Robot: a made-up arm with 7 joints. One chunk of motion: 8 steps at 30 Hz.
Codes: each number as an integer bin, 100 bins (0 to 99) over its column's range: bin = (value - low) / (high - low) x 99, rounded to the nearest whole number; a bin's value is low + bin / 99 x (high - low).
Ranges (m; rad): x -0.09..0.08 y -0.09..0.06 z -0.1..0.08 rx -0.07..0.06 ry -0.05..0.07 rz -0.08..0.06
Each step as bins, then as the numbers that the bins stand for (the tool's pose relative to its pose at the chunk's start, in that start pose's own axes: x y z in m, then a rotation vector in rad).
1 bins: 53 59 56 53 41 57
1 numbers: 0.0010 -0.0006 0.0018 -0.0004 -0.0003 0.0006
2 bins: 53 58 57 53 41 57
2 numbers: 0.0010 -0.0021 0.0036 -0.0004 -0.0003 0.0006
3 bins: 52 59 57 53 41 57
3 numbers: -0.0007 -0.0006 0.0036 -0.0004 -0.0003 0.0006
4 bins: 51 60 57 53 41 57
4 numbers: -0.0024 0.0009 0.0036 -0.0004 -0.0003 0.0006
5 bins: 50 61 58 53 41 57
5 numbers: -0.0041 0.0024 0.0055 -0.0004 -0.0003 0.0006
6 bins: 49 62 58 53 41 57
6 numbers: -0.0059 0.0039 0.0055 -0.0004 -0.0003 0.0006
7 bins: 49 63 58 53 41 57
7 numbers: -0.0059 0.0055 0.0055 -0.0004 -0.0003 0.0006
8 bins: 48 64 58 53 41 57
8 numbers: -0.0076 0.0070 0.0055 -0.0004 -0.0003 0.0006
